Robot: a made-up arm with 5 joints. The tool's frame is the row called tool. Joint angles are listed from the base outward. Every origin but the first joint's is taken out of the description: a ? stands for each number. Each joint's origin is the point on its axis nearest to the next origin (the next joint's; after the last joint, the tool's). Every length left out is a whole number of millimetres.
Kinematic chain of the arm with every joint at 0, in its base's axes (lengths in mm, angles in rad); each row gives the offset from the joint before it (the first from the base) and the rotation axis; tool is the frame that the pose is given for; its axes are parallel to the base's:
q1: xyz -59 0 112 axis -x
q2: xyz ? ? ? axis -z
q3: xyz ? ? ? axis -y
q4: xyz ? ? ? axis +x
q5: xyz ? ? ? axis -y
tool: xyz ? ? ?
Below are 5 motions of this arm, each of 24 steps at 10 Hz.
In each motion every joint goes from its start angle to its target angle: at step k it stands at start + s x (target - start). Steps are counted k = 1, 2, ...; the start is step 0. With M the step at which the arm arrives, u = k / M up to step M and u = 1 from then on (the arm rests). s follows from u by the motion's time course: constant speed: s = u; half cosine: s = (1 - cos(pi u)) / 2; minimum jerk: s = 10 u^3 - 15 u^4 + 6 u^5.
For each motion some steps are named. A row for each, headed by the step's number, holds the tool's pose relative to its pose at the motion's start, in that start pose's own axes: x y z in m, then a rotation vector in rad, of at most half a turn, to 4 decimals.
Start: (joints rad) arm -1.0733 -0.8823 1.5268 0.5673 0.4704
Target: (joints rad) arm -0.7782 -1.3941 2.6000 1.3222 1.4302
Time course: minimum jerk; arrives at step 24
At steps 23, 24:
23: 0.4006 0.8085 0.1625 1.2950 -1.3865 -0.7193
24: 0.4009 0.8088 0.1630 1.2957 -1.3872 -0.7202

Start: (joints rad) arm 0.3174 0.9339 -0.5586 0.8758 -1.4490
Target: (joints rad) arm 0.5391 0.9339 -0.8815 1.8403 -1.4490
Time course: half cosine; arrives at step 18
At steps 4, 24:
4: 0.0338 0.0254 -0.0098 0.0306 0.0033 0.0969
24: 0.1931 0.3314 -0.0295 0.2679 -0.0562 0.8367

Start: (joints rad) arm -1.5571 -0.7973 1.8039 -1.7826 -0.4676
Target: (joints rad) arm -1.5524 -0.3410 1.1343 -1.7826 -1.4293
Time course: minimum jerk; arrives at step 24
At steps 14, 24:
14: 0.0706 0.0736 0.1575 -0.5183 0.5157 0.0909
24: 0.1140 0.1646 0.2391 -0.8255 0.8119 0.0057

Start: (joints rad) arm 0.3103 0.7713 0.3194 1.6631 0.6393
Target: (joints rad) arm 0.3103 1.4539 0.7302 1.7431 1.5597
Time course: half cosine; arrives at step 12
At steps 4, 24:
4: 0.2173 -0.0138 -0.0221 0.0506 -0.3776 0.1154
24: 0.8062 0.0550 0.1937 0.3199 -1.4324 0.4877

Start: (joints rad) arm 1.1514 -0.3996 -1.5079 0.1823 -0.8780
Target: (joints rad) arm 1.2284 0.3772 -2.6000 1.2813 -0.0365
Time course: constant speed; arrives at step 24
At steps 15, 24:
15: -0.2639 0.3738 -0.1195 1.0755 0.1959 0.4291
24: -0.5936 0.4540 0.1013 1.6836 0.4873 0.2781

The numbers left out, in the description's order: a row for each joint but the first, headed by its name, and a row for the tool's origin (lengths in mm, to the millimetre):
q2: 0 -64 -206
q3: 307 441 0
q4: 12 0 -23
q5: 0 -412 -225
tool: -30 0 -118

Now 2 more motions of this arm.
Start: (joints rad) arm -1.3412 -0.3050 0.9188 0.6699 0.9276
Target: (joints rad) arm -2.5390 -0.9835 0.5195 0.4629 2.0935
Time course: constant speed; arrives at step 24
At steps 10, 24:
10: 0.1388 0.3831 -0.1165 0.0835 -0.6086 -0.4290
24: 0.5764 0.7028 -0.0548 0.1034 -1.4905 -0.9857

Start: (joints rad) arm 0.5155 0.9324 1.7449 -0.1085 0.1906
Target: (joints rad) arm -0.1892 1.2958 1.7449 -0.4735 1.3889
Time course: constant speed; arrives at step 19
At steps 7, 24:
7: -0.0510 -0.0940 0.1446 -0.2951 -0.2023 0.0464
24: -0.0272 -0.1312 0.4480 -0.5588 -0.4511 0.4857

